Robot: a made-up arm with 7 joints.
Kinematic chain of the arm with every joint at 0, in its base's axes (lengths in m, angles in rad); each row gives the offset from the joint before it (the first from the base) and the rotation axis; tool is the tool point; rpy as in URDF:
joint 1: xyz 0 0 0.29 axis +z
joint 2: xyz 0 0 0 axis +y
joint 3: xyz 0 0 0.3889 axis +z
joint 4: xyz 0.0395 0 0 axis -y
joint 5: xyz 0.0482 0 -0.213 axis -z
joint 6: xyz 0 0 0 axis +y
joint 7: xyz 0.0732 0 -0.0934 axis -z
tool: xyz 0 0 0 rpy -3.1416 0 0
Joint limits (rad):
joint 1: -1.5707..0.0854
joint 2: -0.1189..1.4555
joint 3: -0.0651..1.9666
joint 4: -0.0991..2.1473
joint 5: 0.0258..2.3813
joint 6: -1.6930..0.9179
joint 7: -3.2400..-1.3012
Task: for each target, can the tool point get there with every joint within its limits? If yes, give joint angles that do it. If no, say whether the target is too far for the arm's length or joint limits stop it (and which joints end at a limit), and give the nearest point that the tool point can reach.
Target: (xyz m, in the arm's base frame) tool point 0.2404 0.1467 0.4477
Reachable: yes | joints -0.3373 0.0326 1.0601 0.6723 1.6729 0.2790 -3.0308
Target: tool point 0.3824 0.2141 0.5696
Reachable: yes | joints -0.0807 0.3310 1.0060 1.2900 1.2284 -0.1746 -2.1334
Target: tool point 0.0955 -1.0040 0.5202
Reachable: no: too far | nearest point 0.0643 -0.6763 0.4451 | short by 0.338 m
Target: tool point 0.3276 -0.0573 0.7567
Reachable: yes | joints -0.2658 0.2790 0.4536 1.6611 0.5576 -1.3913 -2.9908
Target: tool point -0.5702 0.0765 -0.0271
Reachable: no: joint limits stop it (at a limit: joint 1, joint 2, joint 3) | nearest point -0.1105 -0.1653 0.1281 | short by 0.542 m
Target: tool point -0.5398 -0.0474 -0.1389
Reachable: no: joint limits stop it (at a limit: joint 1, joint 2, joint 3) | nearest point -0.1131 -0.2218 0.0701 | short by 0.506 m
